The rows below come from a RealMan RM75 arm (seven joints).
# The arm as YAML. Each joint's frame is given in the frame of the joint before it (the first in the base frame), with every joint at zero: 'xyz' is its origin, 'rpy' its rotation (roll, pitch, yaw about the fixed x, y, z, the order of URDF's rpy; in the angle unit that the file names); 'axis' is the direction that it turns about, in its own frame. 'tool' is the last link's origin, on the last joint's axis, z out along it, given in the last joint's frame.
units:
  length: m
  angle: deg
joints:
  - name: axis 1
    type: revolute
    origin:
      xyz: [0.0, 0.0, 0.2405]
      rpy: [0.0, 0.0, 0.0]
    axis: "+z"
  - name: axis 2
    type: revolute
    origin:
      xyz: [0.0, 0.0, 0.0]
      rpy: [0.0, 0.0, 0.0]
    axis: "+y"
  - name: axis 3
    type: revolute
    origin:
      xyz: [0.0, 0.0, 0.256]
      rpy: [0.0, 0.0, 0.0]
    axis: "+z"
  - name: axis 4
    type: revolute
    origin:
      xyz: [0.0, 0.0, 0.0]
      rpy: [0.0, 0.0, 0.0]
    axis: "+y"
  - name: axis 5
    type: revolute
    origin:
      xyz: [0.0, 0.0, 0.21]
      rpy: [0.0, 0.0, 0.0]
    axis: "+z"
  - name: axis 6
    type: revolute
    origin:
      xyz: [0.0, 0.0, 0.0]
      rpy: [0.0, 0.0, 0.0]
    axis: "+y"
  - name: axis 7
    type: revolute
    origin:
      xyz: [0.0, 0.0, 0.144]
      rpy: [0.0, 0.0, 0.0]
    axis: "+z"
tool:
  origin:
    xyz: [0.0, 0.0, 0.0]
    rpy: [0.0, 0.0, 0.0]
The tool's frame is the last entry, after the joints.
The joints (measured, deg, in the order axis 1, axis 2, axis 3, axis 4, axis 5, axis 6, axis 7), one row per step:
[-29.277 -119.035 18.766 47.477 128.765 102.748 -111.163]
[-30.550 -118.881 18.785 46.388 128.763 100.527 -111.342]
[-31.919 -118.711 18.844 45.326 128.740 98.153 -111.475]
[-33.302 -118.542 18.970 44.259 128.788 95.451 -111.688]
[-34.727 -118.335 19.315 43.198 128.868 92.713 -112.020]
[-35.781 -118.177 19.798 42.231 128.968 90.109 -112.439]
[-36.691 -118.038 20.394 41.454 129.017 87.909 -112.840]
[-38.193 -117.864 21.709 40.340 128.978 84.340 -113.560]
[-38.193 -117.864 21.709 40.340 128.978 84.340 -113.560]
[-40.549 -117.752 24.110 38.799 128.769 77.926 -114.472]
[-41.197 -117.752 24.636 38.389 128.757 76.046 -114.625]
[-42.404 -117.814 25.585 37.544 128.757 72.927 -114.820]
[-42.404 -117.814 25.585 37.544 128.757 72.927 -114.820]
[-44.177 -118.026 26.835 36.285 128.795 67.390 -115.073]
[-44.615 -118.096 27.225 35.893 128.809 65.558 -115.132]
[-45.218 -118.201 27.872 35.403 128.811 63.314 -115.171]
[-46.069 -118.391 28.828 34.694 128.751 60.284 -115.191]
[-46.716 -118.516 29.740 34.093 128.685 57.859 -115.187]
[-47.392 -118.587 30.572 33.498 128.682 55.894 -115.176]
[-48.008 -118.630 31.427 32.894 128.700 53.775 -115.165]
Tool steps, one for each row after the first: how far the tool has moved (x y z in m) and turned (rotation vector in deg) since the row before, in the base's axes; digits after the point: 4 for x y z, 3 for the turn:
[0.0028 0.0097 -0.0020 0.861 0.338 0.374]
[0.0034 0.0104 -0.0017 0.985 0.465 0.297]
[0.0031 0.0109 -0.0018 1.081 0.657 0.519]
[0.0036 0.0110 -0.0019 0.917 0.782 0.495]
[0.0020 0.0088 -0.0022 0.733 0.791 0.771]
[0.0022 0.0075 -0.0020 0.541 0.755 0.556]
[0.0047 0.0121 -0.0034 0.807 1.353 0.683]
[0.0000 0.0000 0.0000 0.000 0.000 0.000]
[0.0078 0.0198 -0.0053 1.981 2.689 0.998]
[0.0019 0.0055 -0.0012 0.745 0.788 0.298]
[0.0043 0.0090 -0.0032 1.053 1.268 0.325]
[0.0000 0.0000 0.0000 0.000 0.000 0.000]
[0.0053 0.0141 -0.0043 2.340 2.147 0.934]
[0.0007 0.0039 -0.0011 0.829 0.728 0.425]
[0.0017 0.0049 -0.0018 0.911 0.990 0.340]
[0.0029 0.0064 -0.0031 1.165 1.308 0.352]
[0.0022 0.0048 -0.0025 0.866 1.151 0.225]
[0.0028 0.0042 -0.0024 0.577 1.026 0.015]
[0.0020 0.0041 -0.0020 0.712 1.146 0.116]

